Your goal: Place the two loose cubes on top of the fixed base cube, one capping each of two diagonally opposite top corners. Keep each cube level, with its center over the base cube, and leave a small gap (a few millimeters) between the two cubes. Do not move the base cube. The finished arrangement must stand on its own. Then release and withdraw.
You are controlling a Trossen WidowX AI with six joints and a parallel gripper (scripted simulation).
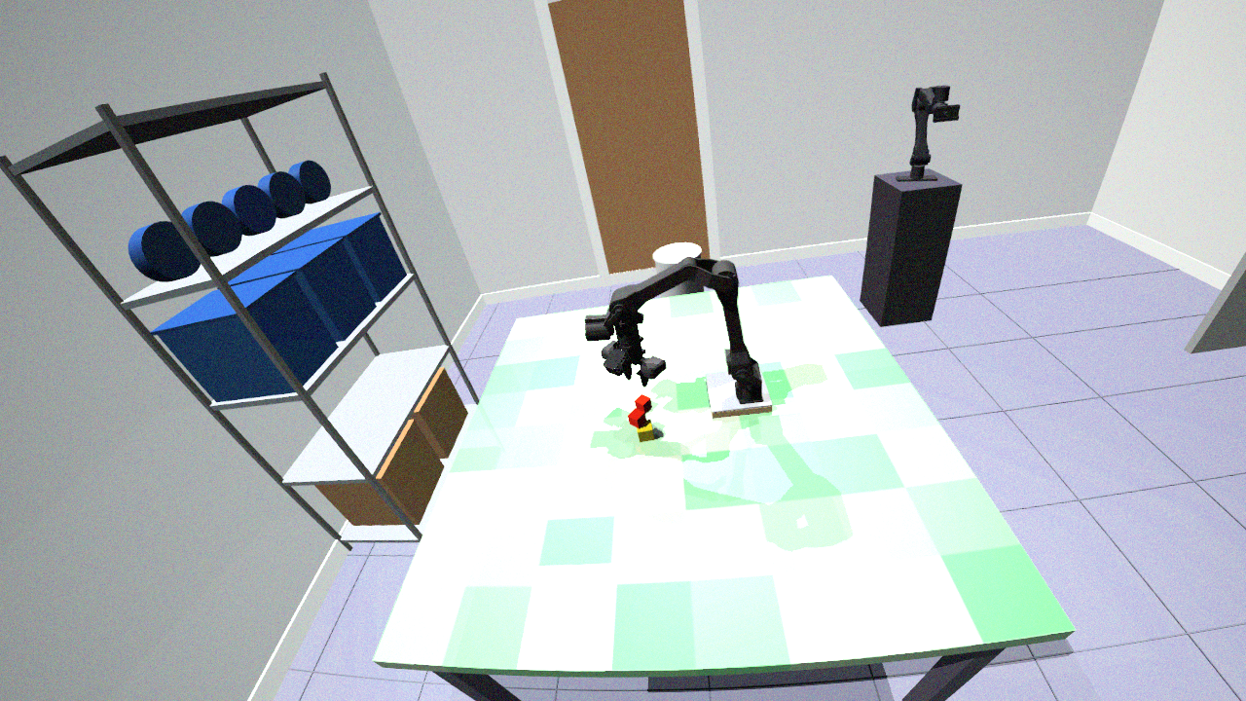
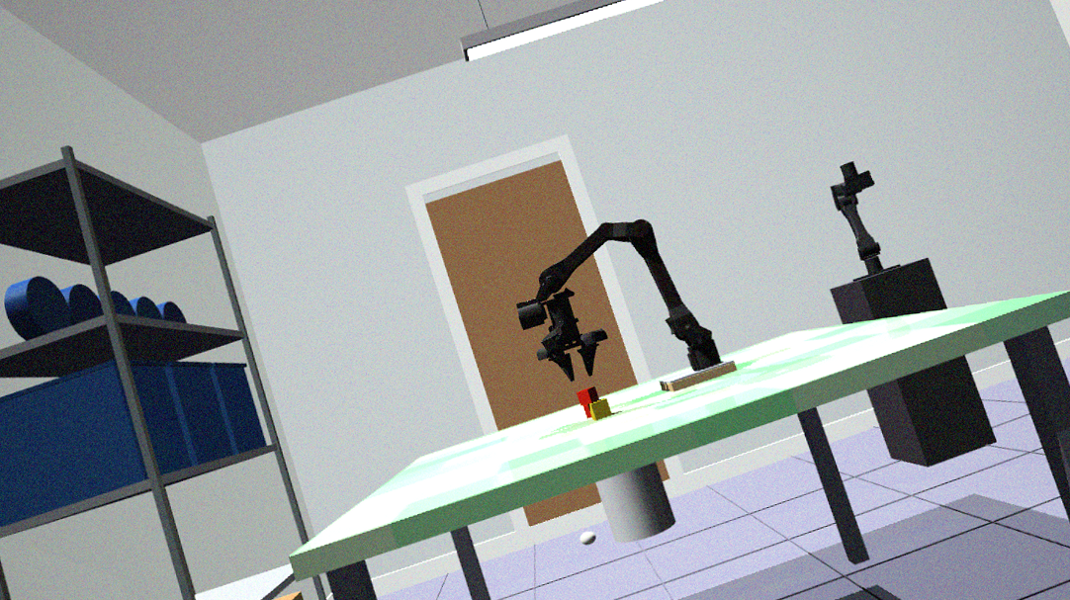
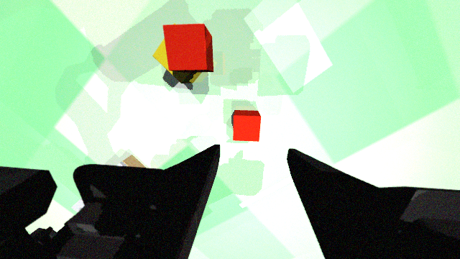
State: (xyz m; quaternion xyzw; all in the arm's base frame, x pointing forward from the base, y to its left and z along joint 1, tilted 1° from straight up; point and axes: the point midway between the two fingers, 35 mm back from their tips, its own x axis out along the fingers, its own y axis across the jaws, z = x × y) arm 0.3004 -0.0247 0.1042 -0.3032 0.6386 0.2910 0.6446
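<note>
Right now my gripper tip is 10 mm past the yellow base cube, 110 mm to the right of it and 80 mm above it.
</note>
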